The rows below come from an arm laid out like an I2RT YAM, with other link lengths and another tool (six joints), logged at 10 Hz.
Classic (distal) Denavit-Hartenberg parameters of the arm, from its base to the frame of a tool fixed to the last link. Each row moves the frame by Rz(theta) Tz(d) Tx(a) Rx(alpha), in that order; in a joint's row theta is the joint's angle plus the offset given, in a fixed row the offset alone. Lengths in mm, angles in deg.
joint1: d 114  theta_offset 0  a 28  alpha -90
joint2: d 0  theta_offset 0  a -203.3  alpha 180
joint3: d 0  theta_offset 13.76  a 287.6  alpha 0
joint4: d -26.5  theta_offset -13.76  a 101.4  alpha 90
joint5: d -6.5  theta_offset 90  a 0  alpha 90
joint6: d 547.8  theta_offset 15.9  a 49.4  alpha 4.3
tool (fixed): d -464  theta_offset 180  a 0  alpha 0
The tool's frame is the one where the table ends.
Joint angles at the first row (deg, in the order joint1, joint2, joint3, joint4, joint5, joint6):
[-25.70 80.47 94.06 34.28 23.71 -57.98]
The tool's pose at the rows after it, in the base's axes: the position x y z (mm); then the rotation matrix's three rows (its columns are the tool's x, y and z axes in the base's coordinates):
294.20 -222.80 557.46; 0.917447 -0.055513 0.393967; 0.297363 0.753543 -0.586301; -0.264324 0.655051 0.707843
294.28 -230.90 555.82; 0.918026 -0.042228 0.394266; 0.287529 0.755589 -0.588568; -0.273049 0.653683 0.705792
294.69 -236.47 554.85; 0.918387 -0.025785 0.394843; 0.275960 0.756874 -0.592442; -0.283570 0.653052 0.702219
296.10 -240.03 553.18; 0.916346 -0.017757 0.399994; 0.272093 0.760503 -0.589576; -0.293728 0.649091 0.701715
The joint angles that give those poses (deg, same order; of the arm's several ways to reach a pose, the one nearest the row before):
[-27.52 82.72 93.78 34.32 22.65 -57.73]
[-28.73 83.44 94.11 34.23 21.95 -57.51]
[-29.51 84.11 94.57 34.02 21.63 -57.74]
[-29.97 84.52 94.52 34.23 21.03 -57.92]

